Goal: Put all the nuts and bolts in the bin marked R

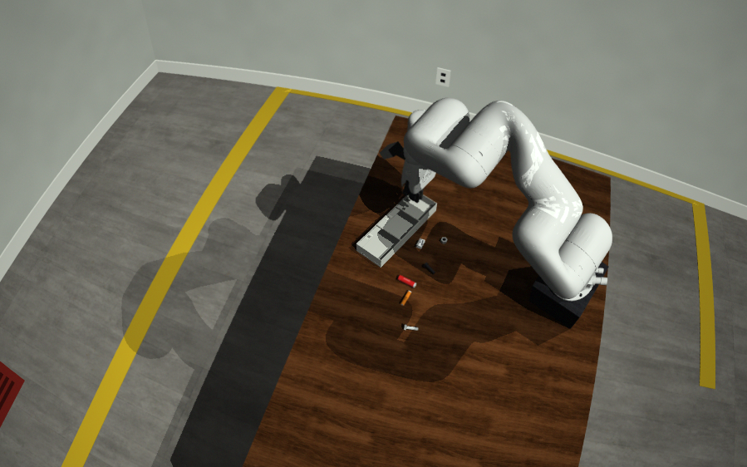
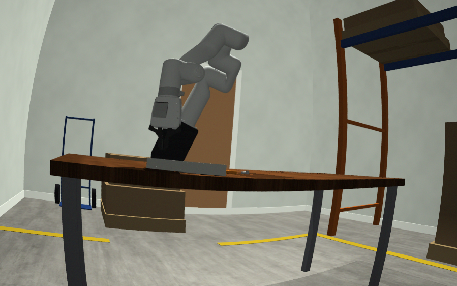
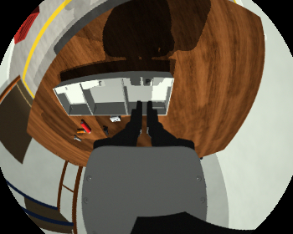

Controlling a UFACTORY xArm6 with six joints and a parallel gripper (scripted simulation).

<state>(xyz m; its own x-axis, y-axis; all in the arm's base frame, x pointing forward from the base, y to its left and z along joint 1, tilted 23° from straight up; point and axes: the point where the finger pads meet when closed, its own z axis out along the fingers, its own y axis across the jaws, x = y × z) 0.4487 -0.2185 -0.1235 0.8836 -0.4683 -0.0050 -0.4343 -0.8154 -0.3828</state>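
The long grey bin lies 30 mm ahead of my hand, 70 mm to the left of it and 70 mm below it. Also, from my hand: nut: 100 mm behind, 80 mm to the left, 80 mm below; dark bolt: 70 mm behind, 180 mm to the left, 80 mm below; red cylinder: 30 mm behind, 230 mm to the left, 70 mm below.
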